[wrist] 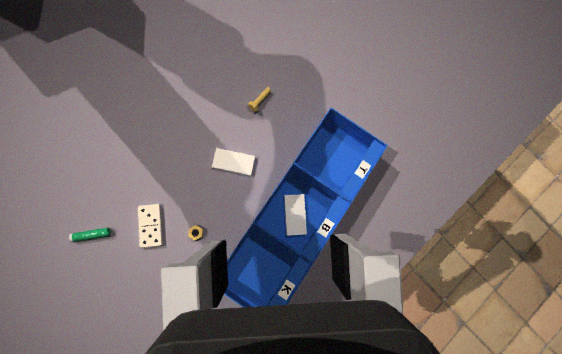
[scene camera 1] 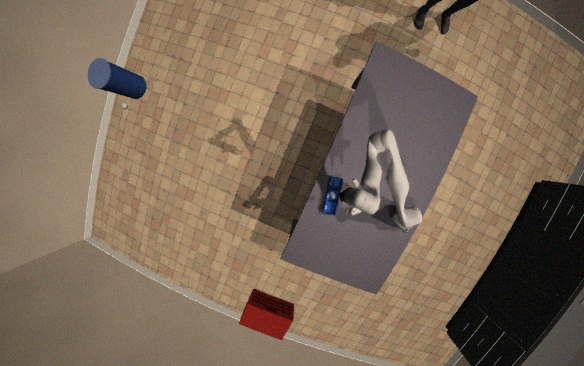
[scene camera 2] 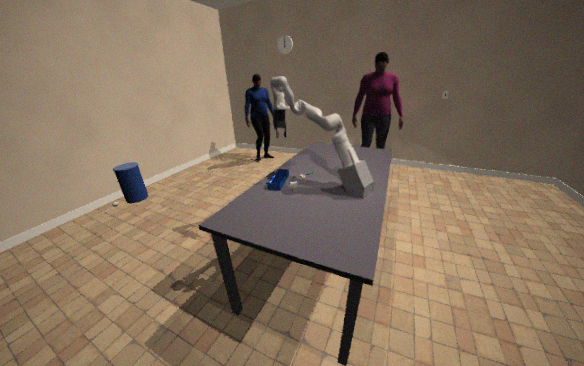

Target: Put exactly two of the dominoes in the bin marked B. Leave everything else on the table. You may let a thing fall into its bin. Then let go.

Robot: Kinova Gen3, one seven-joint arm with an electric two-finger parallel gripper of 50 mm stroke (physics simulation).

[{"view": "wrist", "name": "my gripper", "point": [279, 260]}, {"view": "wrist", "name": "blue three-part tray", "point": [266, 268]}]
